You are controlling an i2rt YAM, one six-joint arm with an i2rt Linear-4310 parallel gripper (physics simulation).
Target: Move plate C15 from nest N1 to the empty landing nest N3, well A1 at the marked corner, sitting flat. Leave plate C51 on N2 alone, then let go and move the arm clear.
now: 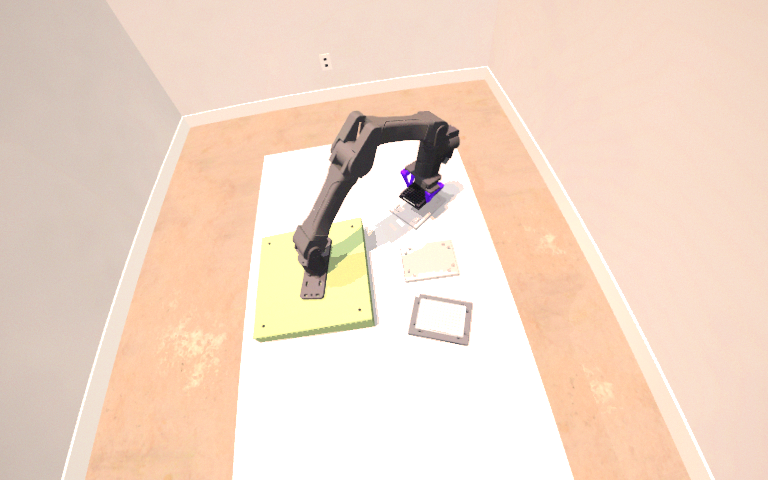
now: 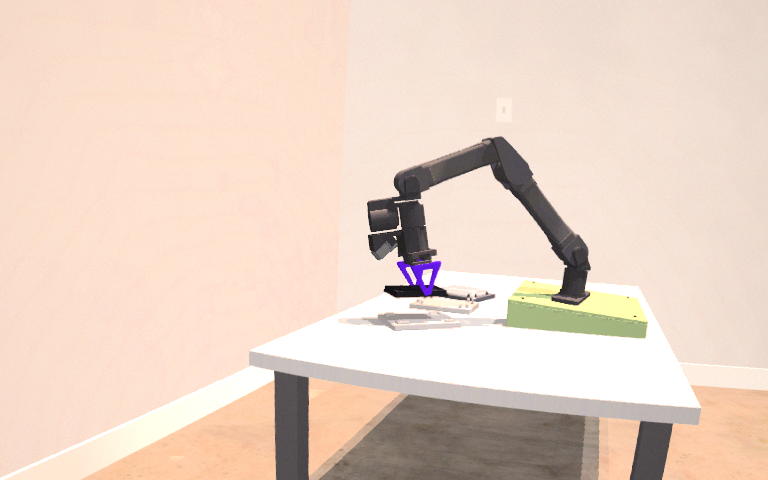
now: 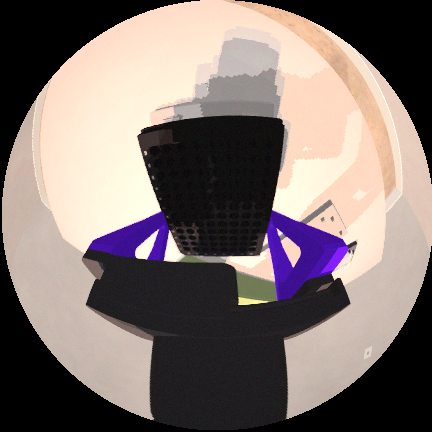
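Observation:
The black well plate, C15 (image 1: pixel 412 196) (image 2: pixel 399 290) (image 3: pixel 215 175), hangs roughly level above the pale far nest, N1 (image 1: pixel 404 219) (image 2: pixel 419 325). My gripper (image 1: pixel 417 192) (image 2: pixel 420 289) (image 3: pixel 217 214) is shut on it, with a purple finger at each long side. A pale nest with corner posts (image 1: pixel 430 277) (image 2: pixel 444 307) lies in the middle of the row. A dark grey nest (image 1: pixel 415 316) (image 2: pixel 484 298) at the other end bears a white, plate-like piece (image 1: pixel 441 316) (image 2: pixel 461 291). I cannot read labels, the marked corner or well A1, so I cannot tell N2 from N3.
The arm stands on a yellow-green base block (image 1: pixel 283 305) (image 2: pixel 577 325), beside the row of nests. The white table (image 1: pixel 385 407) (image 2: pixel 475 362) bears everything. The arm's shadow falls across the far nest and the table. Walls stand behind and to the side.

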